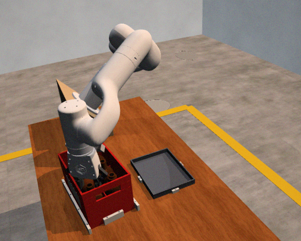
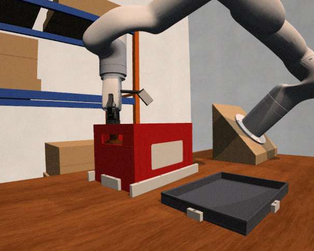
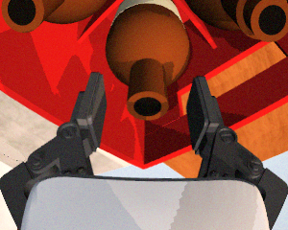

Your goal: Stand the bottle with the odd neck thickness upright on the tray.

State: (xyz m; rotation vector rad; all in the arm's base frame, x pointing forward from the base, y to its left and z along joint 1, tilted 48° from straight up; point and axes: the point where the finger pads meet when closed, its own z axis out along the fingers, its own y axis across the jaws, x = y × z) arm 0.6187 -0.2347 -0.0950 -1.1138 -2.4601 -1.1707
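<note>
My hand is 8 cm above the brown bottle. Also, from my hand: red crate (9 cm behind, 5 cm to the left, 8 cm below); then dark grey tray (6 cm behind, 33 cm to the left, 15 cm below).
</note>
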